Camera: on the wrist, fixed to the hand. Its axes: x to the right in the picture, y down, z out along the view.
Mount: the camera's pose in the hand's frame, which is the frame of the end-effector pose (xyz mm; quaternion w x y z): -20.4 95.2 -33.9 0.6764 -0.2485 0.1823 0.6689
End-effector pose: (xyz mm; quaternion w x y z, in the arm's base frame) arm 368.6 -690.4 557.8 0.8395 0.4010 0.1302 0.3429
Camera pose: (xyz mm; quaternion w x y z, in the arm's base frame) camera 292.1 -642.3 607.4 0.4144 0.0872 -0.1123 0.8989
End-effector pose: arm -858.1 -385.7 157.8 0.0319 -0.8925 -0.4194 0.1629
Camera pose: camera -789.2 -460.0 176.8 0.2327 0.9219 -0.2787 0.1354
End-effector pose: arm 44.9 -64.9 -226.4 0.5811 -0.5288 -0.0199 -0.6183
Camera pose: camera 89.1 -103.2 -311.3 0.6789 -0.4027 0.5999 -0.1309
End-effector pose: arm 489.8 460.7 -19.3 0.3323 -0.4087 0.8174 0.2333
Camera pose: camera 408.6 502.1 28.8 0.1819 -0.1452 -0.8289 -0.5087
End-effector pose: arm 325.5 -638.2 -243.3 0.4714 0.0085 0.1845 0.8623
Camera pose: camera 253.3 -711.8 -240.6 0.2895 0.1452 0.0092 -0.9461
